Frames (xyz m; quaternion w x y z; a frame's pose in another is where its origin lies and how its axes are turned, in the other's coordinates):
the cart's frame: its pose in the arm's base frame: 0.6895 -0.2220 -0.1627 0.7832 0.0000 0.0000 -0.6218
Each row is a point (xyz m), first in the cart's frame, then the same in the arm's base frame.
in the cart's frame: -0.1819 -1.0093 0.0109
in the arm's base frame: -0.3348 -0.2737 -0.1518
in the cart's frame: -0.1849 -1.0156 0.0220
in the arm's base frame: -0.3416 -0.2722 -0.1407
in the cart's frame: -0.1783 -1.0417 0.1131
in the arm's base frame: -0.3655 -0.2846 -0.0496
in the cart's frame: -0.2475 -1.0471 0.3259
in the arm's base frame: -0.3864 -0.2184 0.1632
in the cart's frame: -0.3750 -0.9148 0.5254
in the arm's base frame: -0.2865 -0.0642 0.3627
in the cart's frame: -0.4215 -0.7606 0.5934
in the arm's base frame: -0.1469 0.0160 0.4307
